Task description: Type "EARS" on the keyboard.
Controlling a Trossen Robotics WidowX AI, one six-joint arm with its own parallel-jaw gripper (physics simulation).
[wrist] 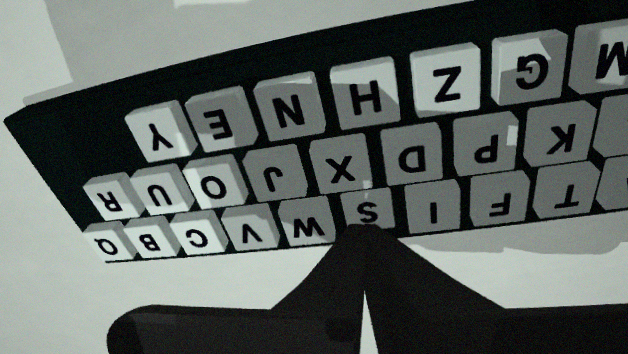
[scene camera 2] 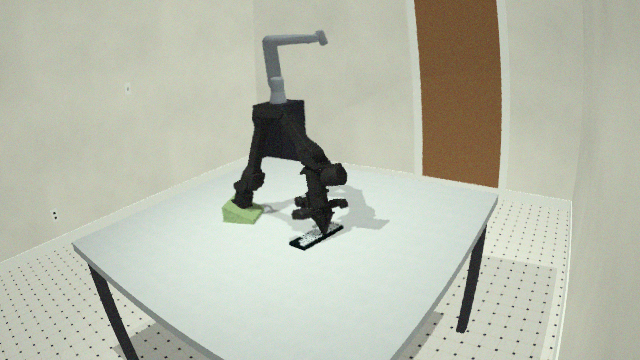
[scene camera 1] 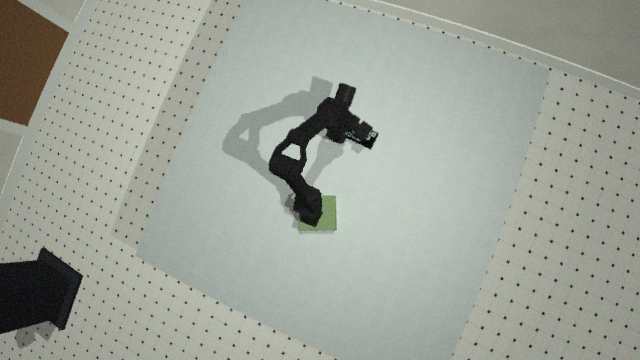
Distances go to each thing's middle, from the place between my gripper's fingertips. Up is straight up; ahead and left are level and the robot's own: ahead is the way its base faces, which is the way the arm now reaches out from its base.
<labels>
Right now the black keyboard (wrist: 69, 139) is 3 cm behind my hand.
</labels>
